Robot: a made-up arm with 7 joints. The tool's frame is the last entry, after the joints.
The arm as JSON. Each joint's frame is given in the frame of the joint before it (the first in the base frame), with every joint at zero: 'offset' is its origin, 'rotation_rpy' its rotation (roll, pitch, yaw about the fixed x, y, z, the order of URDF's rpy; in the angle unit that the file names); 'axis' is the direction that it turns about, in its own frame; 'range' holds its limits. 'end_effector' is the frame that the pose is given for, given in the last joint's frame.
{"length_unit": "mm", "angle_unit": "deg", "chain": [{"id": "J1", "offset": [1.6, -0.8, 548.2], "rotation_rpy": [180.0, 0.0, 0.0], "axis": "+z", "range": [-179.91, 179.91]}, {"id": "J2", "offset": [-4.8, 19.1, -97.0], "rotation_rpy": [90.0, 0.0, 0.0], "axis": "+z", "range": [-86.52, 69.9]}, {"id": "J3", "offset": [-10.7, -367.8, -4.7], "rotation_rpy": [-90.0, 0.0, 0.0], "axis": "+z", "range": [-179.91, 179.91]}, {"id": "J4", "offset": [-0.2, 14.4, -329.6], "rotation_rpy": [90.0, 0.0, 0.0], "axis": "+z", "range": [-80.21, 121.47]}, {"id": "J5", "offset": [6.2, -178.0, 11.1], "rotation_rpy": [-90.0, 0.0, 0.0], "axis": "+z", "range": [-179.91, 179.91]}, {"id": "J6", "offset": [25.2, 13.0, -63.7], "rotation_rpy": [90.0, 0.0, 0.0], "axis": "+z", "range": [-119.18, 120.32]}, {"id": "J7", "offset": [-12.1, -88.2, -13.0], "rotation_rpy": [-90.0, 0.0, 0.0], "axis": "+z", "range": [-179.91, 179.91]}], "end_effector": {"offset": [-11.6, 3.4, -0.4], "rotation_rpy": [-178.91, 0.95, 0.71]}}
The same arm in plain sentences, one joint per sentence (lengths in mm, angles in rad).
The arm has seven revolute joints in a row. What follows holds with every joint at zero, and every direction is one of the base frame's. Joint 1 is mounted 1.6 mm along +x and 0.8 mm along -y and 548.2 mm along +z from the base frame's origin and rotates about -z, from -3.14 to 3.14 rad. Joint 2 is mounted 4.8 mm along -x and 19.1 mm along -y and 97 mm along +z from joint 1 and rotates about +y, from -1.5101 to 1.22 rad. Joint 3 is mounted 10.7 mm along -x and 4.7 mm along -y and 367.8 mm along +z from joint 2 and rotates about -z, from -3.14 to 3.14 rad. Joint 4 is mounted 0.2 mm along -x and 14.4 mm along -y and 329.6 mm along +z from joint 3 and rotates about +y, from -1.3999 to 2.1201 rad. Joint 5 is mounted 6.2 mm along +x and 11.1 mm along +y and 178 mm along +z from joint 4 and rotates about -z, from -3.14 to 3.14 rad. Joint 6 is mounted 25.2 mm along +x and 13 mm along -y and 63.7 mm along +z from joint 5 and rotates about +y, from -2.0801 to 2.1 rad. Joint 7 is mounted 12.1 mm along -x and 13 mm along -y and 88.2 mm along +z from joint 6 and rotates about -z, from -3.14 to 3.14 rad. The tool frame, which is the frame that the pose is given for, is mounted 11.6 mm along -x and 3.4 mm along -y and 0.4 mm along +z from joint 7; its axes are the base frame's turned by roll 0.019, pitch -0.0166 and yaw -0.0124 rad (as in URDF: about the fixed x, then y, then z).
